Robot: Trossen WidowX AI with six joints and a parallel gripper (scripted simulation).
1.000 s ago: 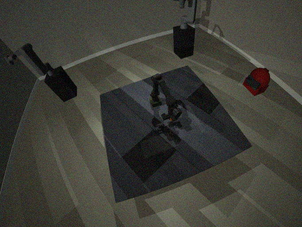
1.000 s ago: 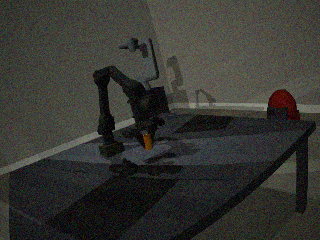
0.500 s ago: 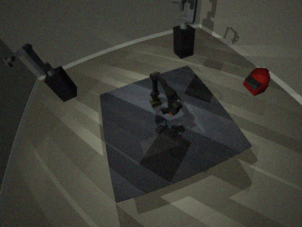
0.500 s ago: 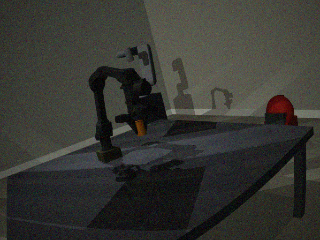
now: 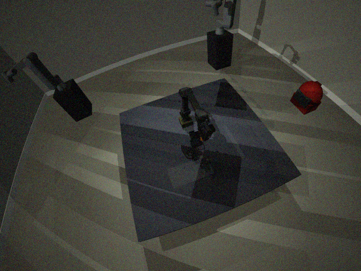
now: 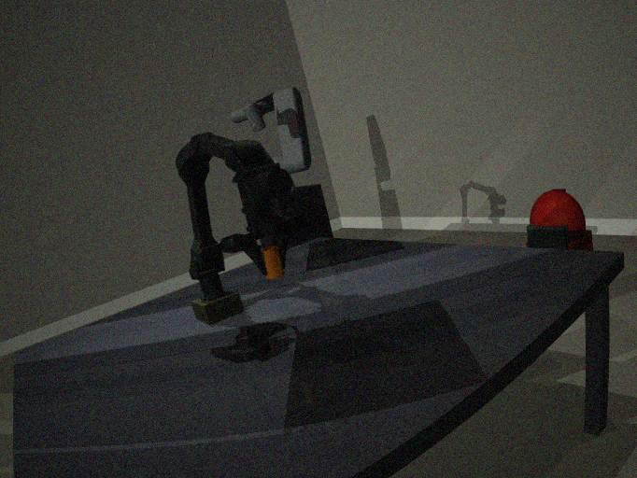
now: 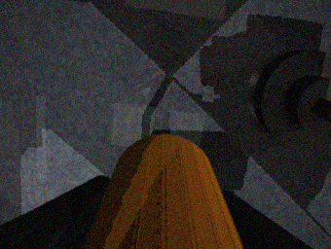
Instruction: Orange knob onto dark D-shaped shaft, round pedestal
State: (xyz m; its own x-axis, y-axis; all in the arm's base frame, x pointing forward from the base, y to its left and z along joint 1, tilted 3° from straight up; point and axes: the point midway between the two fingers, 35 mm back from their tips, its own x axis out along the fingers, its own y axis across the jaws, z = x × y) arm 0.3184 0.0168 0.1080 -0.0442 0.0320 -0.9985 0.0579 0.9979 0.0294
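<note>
My gripper tip is now 12 cm to the left of the pedestal, 11 cm above it and 2 cm short of it. Also, from my gripper tip: orange knob 2 cm above.
</note>
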